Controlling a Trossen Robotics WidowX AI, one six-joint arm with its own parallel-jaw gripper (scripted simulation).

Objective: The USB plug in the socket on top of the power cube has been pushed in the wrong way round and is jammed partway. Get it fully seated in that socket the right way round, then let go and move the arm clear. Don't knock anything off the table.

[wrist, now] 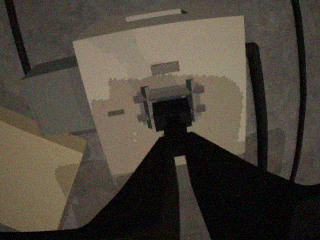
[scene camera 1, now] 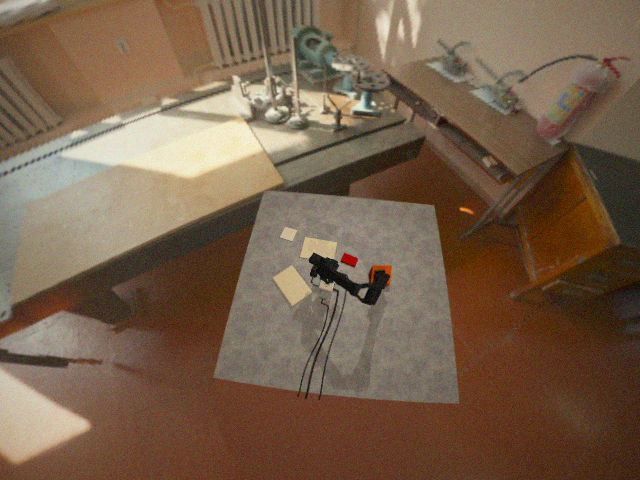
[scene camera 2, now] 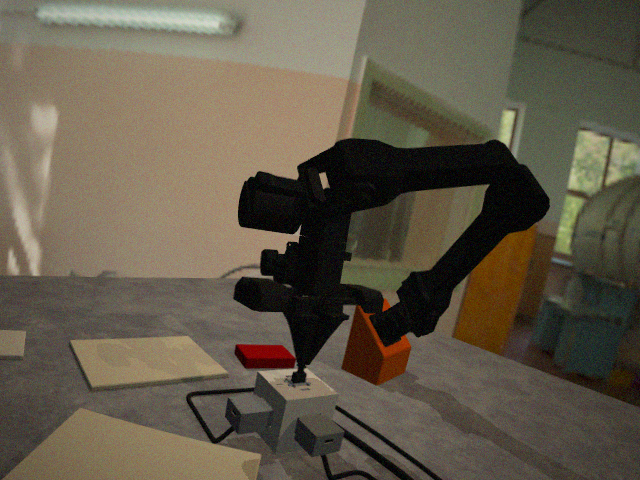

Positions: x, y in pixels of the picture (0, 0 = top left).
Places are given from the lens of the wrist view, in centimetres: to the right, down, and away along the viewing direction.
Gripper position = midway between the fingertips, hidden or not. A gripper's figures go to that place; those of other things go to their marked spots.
my gripper (wrist: 177, 144): 1, 1, 10
black USB plug (wrist: 173, 116): 0, 0, 11
grey power cube (wrist: 118, 54): -2, -3, 11
